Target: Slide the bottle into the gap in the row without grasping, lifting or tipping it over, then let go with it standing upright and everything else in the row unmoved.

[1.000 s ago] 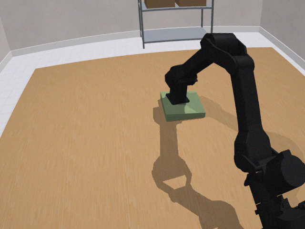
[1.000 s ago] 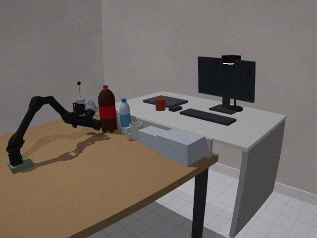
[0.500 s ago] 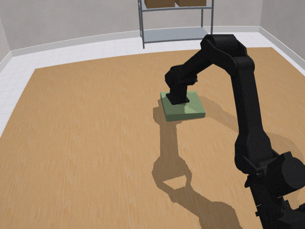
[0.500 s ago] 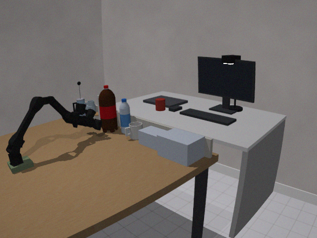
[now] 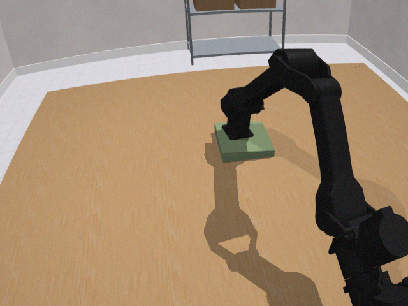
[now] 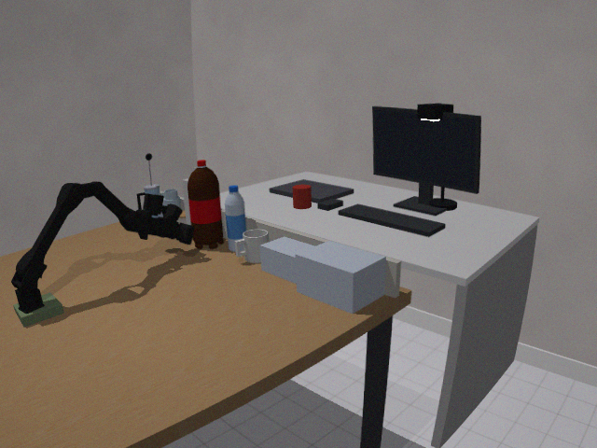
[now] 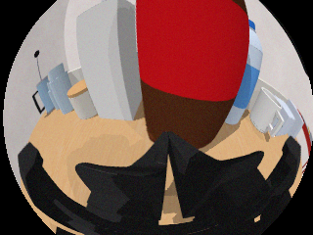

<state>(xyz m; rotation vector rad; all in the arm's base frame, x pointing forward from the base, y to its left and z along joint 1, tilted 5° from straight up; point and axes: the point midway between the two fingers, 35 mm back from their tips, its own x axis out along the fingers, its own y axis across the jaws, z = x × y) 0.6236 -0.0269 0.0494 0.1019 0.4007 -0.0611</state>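
Now: the cola bottle 80 mm ahead of my hand, 80 mm above it and 30 mm to the right of it. From my hand the other things lie so: water bottle (150 mm to the right, 100 mm ahead, 40 mm above); then jar (270 mm to the left, 190 mm ahead); then grey box (620 mm to the right, 30 mm behind, 10 mm below).
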